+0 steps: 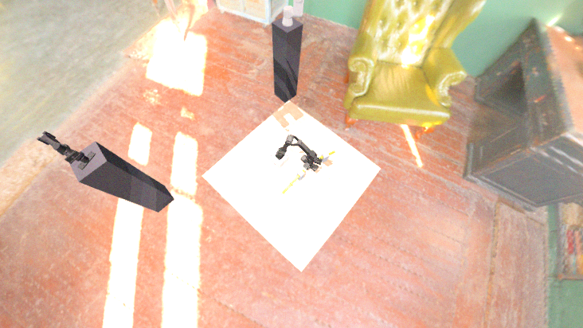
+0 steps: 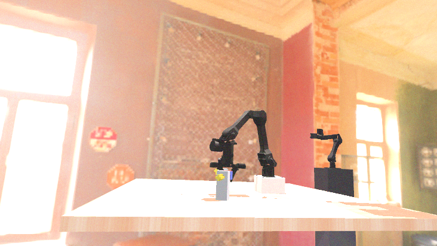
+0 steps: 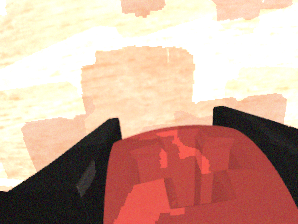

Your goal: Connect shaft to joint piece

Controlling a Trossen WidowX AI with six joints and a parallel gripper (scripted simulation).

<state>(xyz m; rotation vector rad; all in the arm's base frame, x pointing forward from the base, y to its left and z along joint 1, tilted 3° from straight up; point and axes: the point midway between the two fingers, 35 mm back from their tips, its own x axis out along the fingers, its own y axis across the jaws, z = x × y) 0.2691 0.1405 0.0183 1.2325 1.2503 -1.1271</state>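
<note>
My gripper tip is 20 mm to the right of the red joint piece and 40 mm below it.
</note>
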